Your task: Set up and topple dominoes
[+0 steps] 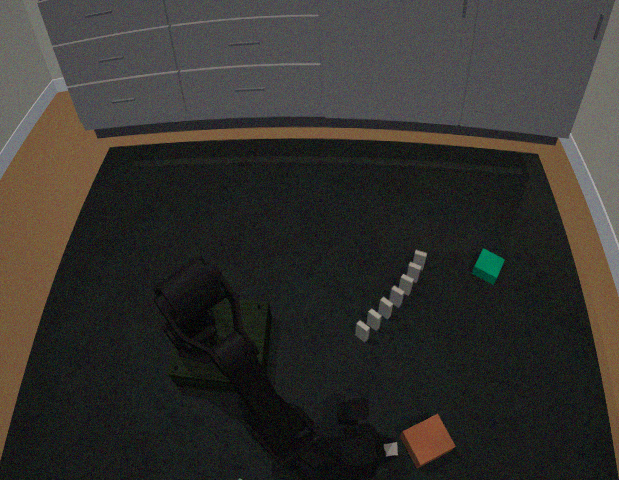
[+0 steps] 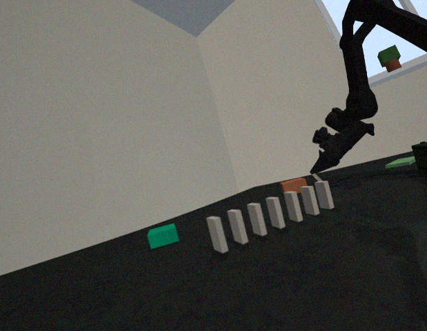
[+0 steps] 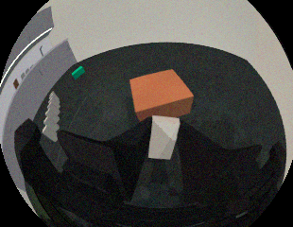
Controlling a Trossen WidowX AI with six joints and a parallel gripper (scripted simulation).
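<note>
Right now my gripper tip is 60 mm short of the orange block, 30 mm to the right of it and 30 mm above it. Also, from my gripper tip: green cube (450 mm to the left, 160 mm ahead, 30 mm below).
</note>
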